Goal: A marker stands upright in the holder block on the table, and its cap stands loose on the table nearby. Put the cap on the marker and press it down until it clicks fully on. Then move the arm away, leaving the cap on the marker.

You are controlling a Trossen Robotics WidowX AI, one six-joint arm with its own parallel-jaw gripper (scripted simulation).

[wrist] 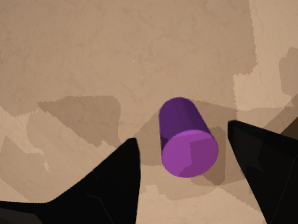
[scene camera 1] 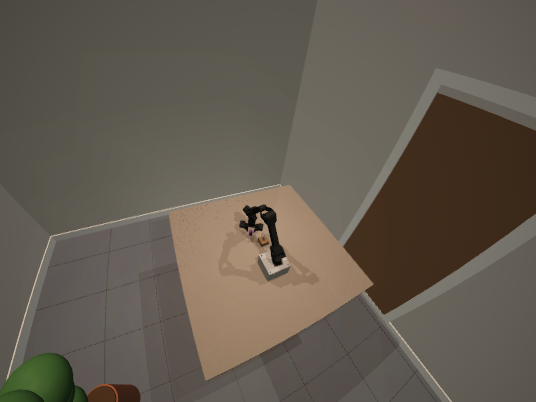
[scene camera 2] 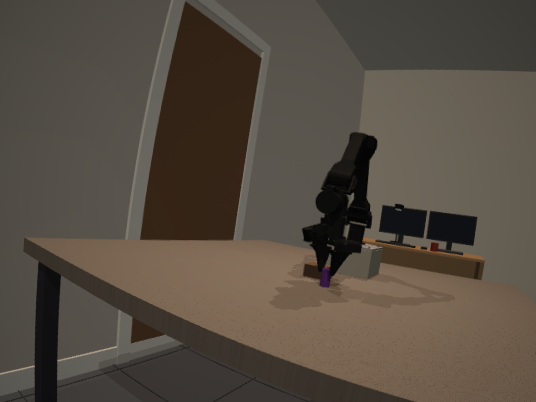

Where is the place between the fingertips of my gripper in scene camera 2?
At 325,273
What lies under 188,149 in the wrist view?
A purple cap.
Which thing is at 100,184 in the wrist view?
My gripper.
